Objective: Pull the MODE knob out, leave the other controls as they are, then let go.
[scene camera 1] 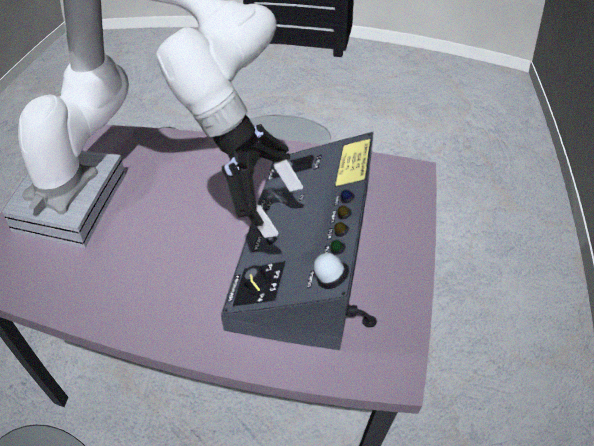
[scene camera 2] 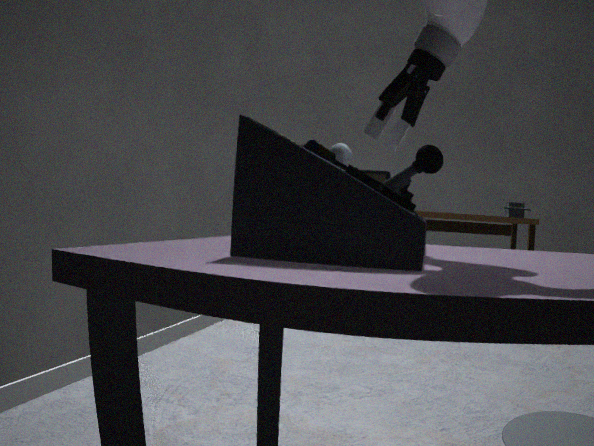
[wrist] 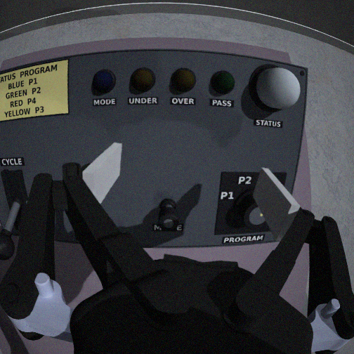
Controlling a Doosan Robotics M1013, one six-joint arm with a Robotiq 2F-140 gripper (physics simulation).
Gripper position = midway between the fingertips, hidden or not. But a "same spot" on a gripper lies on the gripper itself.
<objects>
My gripper shows in scene camera 1, in scene camera 2 (380,142) and in the wrist view. One and the same spot on my gripper: (wrist: 40,309) is (scene camera 1: 256,131).
</objects>
